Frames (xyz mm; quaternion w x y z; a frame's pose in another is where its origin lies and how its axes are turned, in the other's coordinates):
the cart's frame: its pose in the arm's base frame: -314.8 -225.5 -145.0 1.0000 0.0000 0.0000 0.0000
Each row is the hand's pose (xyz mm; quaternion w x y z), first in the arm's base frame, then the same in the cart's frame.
Working: the arm's base frame: its pose in the cart's frame: 314.8 225.5 145.0 1.0000 0.0000 0.0000 0.0000

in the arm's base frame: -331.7 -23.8 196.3 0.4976 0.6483 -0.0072 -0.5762
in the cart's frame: -16.9 201.7 341.3 0.4976 0.6483 -0.0072 -0.5762
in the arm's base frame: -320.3 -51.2 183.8 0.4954 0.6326 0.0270 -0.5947
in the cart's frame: -5.5 174.3 328.8 0.4954 0.6326 0.0270 -0.5947
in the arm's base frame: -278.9 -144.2 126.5 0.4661 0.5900 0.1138 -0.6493
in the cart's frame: 35.9 81.3 271.5 0.4661 0.5900 0.1138 -0.6493
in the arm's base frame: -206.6 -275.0 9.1 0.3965 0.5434 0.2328 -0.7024
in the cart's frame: 108.2 -49.5 154.1 0.3965 0.5434 0.2328 -0.7024
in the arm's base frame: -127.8 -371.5 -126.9 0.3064 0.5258 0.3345 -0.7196
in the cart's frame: 187.0 -146.0 18.1 0.3064 0.5258 0.3345 -0.7196
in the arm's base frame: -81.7 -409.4 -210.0 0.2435 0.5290 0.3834 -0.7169
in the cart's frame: 233.1 -183.9 -65.0 0.2435 0.5290 0.3834 -0.7169
